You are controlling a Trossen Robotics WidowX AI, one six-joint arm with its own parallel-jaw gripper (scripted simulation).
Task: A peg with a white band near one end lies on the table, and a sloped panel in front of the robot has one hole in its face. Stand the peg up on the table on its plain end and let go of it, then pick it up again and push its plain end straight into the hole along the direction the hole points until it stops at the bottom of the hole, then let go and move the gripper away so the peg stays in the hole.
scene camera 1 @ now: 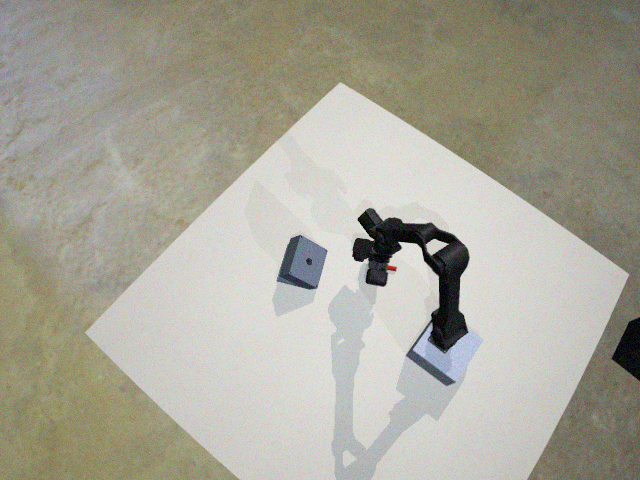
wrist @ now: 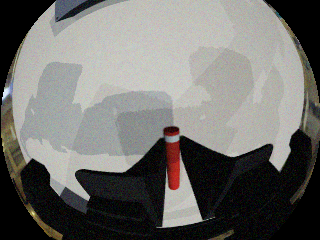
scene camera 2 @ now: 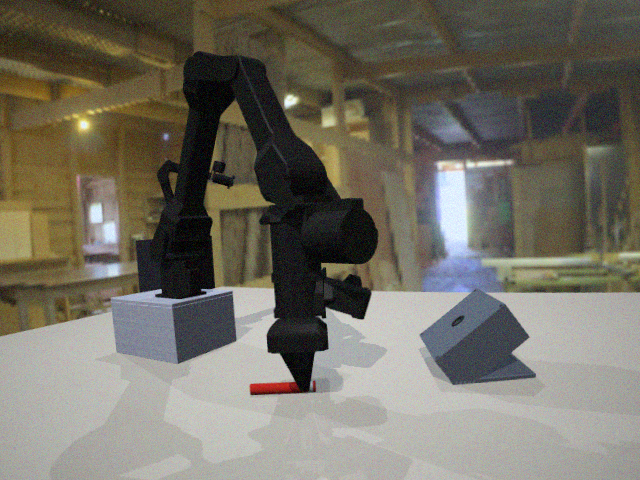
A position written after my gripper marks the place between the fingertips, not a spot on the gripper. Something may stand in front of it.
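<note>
My gripper is visible to me at (scene camera 2: 305, 388), at (scene camera 1: 375, 265), and at (wrist: 171, 141). I also see a red peg (wrist: 171, 135).
</note>
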